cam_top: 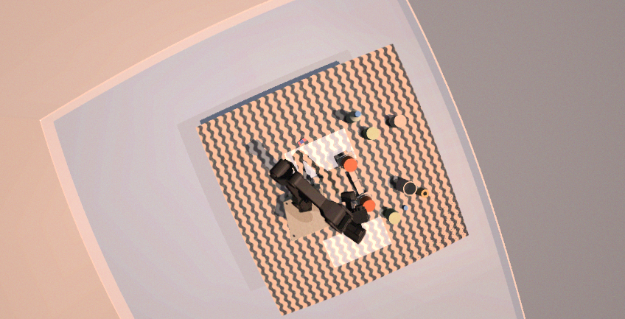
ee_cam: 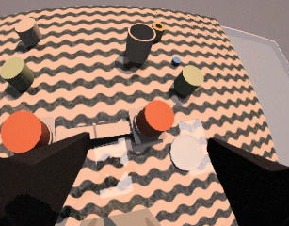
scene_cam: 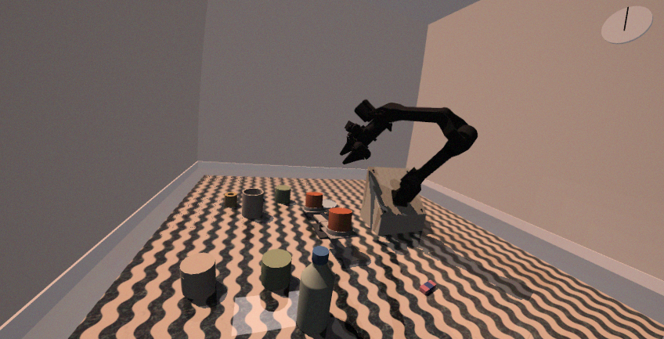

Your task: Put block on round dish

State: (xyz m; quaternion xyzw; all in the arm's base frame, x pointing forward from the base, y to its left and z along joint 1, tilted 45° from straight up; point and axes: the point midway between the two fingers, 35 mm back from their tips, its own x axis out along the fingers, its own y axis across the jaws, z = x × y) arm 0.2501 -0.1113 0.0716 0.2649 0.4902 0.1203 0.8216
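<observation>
My gripper tip is 80 mm short of the pale green block, 60 mm to the left of it and 220 mm above it. The rest, counted from my gripper tip: grey mug: 320 mm ahead, 40 mm to the right, 220 mm below; then bottle: 130 mm ahead, 420 mm to the left, 150 mm below; then round dish: 170 mm to the right, 260 mm below.
</observation>
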